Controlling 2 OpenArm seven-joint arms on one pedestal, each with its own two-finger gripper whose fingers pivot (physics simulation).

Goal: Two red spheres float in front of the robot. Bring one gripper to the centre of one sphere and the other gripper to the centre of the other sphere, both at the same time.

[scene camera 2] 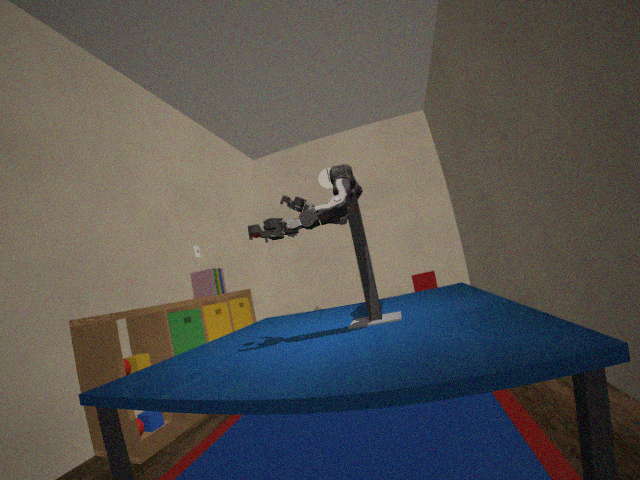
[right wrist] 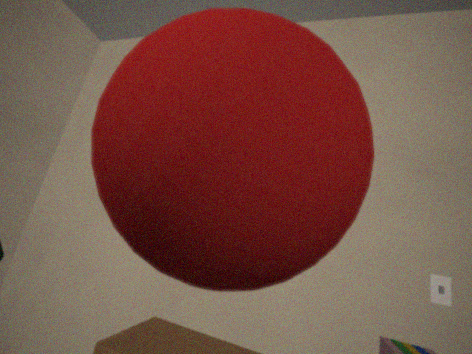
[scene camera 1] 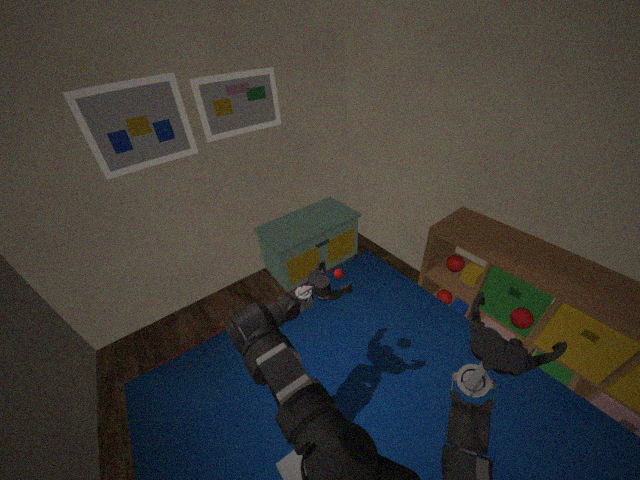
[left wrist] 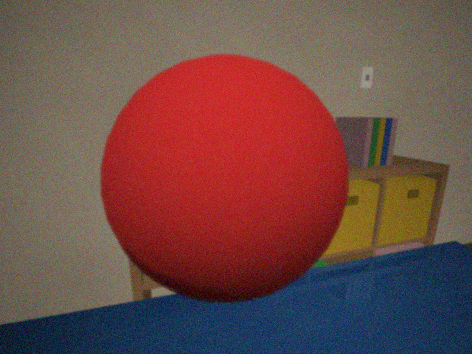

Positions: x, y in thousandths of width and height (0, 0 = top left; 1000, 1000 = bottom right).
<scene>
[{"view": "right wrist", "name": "red sphere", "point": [493, 434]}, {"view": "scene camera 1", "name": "my left gripper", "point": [527, 574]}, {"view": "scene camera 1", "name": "my right gripper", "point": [812, 664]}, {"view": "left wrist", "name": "red sphere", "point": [476, 504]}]
</scene>
